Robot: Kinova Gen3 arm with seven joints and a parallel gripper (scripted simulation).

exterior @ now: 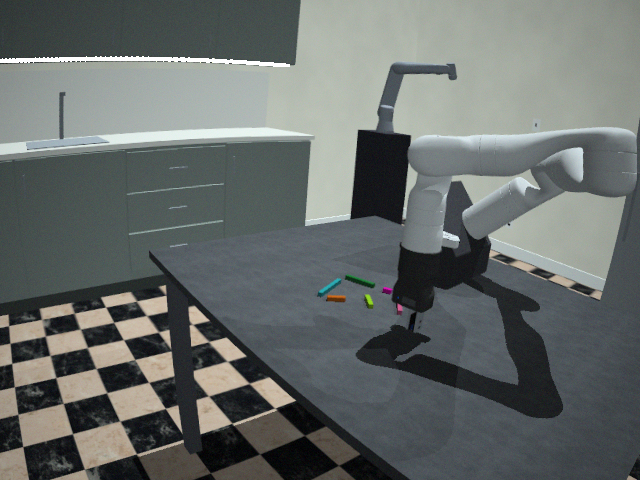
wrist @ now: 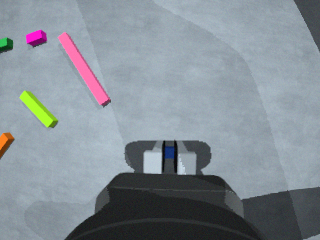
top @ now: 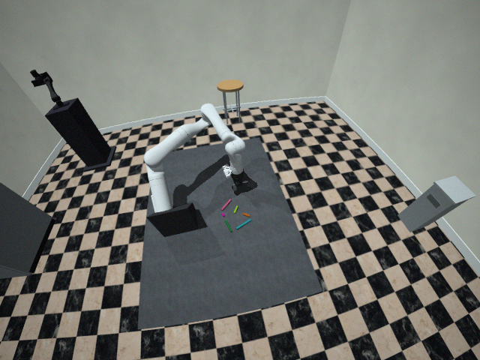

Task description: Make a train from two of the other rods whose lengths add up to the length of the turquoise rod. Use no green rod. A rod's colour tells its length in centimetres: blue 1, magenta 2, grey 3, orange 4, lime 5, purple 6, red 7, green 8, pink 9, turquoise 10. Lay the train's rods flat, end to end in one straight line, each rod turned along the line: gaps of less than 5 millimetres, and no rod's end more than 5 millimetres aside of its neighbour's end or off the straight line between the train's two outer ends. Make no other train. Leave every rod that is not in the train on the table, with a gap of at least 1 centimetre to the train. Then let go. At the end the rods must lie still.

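The pink rod lies 70 mm behind my hand, 100 mm to the right of it and 20 mm below it. From my hand the other things lie so: lime rod 30 mm behind, 150 mm to the right, 20 mm below; then small blue rod 10 mm below; then magenta rod 110 mm behind, 170 mm to the right, 20 mm below.
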